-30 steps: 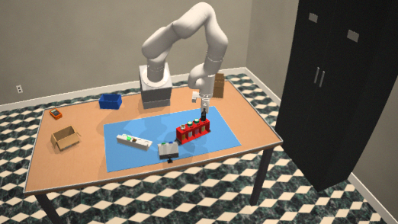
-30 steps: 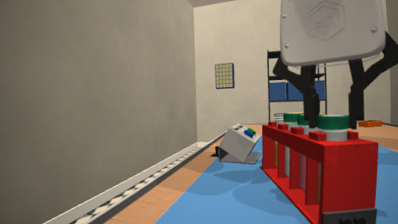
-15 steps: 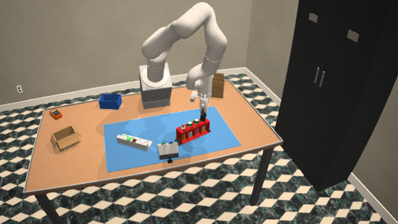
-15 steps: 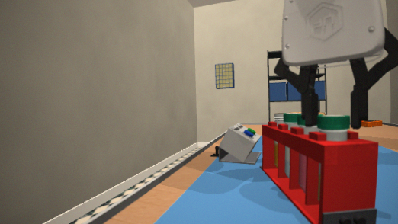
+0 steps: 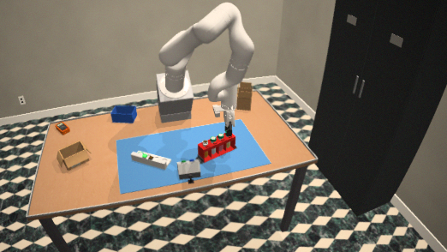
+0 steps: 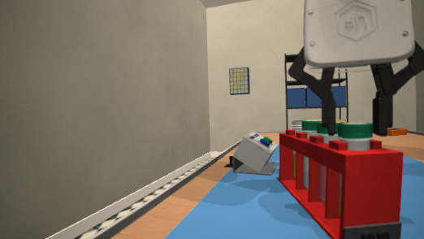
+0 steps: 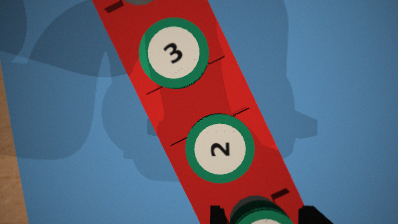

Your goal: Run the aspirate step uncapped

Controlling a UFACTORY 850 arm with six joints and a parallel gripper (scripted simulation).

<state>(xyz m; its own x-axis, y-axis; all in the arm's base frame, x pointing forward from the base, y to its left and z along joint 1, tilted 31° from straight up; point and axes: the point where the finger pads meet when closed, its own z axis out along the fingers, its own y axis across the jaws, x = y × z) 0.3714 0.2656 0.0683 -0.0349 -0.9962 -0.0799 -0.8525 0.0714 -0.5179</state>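
Right now the green cap is 10 mm below my hand. Round my hand: green ready key: 280 mm to the right, 140 mm ahead, 60 mm below; key housing: 250 mm to the right, 160 mm ahead, 80 mm below; blue cycle key: 230 mm to the right, 140 mm ahead, 60 mm below.
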